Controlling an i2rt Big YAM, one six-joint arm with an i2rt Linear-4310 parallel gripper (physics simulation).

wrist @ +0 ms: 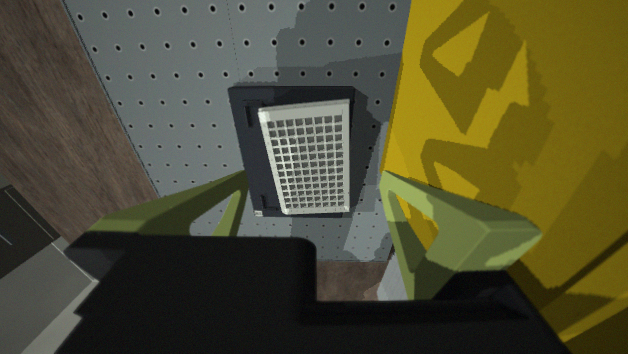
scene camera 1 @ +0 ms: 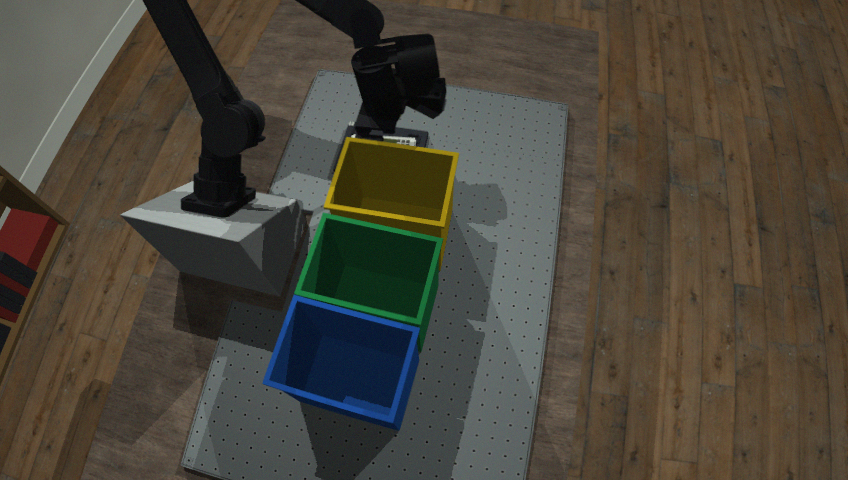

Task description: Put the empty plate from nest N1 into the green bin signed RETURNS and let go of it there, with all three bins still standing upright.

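Places are measured from the arm's base along level axes (x ahead, y left, z up), in millimetres.
Where they show: gripper, between the fingertips: point(wrist: 314, 177) point(scene camera 1: 390, 138); arm's base, origin of its link: point(scene camera 1: 219, 202).
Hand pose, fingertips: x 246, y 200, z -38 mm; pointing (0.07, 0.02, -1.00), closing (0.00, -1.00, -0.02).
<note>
Things, the pixels of their top centre, and the offset from my fingertips. Level surfaces: height alone.
- white gridded plate, centre of its top: point(wrist: 309, 169) point(scene camera 1: 380, 152) 27 mm back, 6 mm left, 59 mm down
- dark nest, centre of its top: point(wrist: 294, 166) point(scene camera 1: 381, 149) 30 mm back, 24 mm left, 74 mm down
- green bin, centre of its top: point(scene camera 1: 368, 265) 42 mm ahead, 281 mm right, 91 mm up
- yellow bin, centre of its top: point(scene camera 1: 392, 179) 42 mm ahead, 137 mm right, 91 mm up
- blue bin, centre of its top: point(scene camera 1: 340, 356) 35 mm ahead, 413 mm right, 91 mm up
- perforated board, height of its surface: 88 mm down
The white gridded plate point(scene camera 1: 399, 140) point(wrist: 312, 165) lies off-centre on the dark nest point(scene camera 1: 420, 134) point(wrist: 256, 160), shifted to the right side in the wrist view and askew; it seems slightly tilted. No nest label is readable. My gripper point(scene camera 1: 376, 129) point(wrist: 314, 177) is open and empty above the plate, with the plate showing between its green fingers in the wrist view. In the scene view its fingertips are hidden. The green bin point(scene camera 1: 383, 249) stands upright and empty, between the yellow and blue bins. Its RETURNS sign does not show.
The yellow bin point(scene camera 1: 398, 172) point(wrist: 590, 100) stands upright right beside the nest, close to my right finger in the wrist view. The blue bin point(scene camera 1: 351, 350) stands upright beyond the green one. All stand on the perforated board point(scene camera 1: 523, 178) point(wrist: 165, 85). A grey pedestal point(scene camera 1: 208, 249) stands at the left.
</note>
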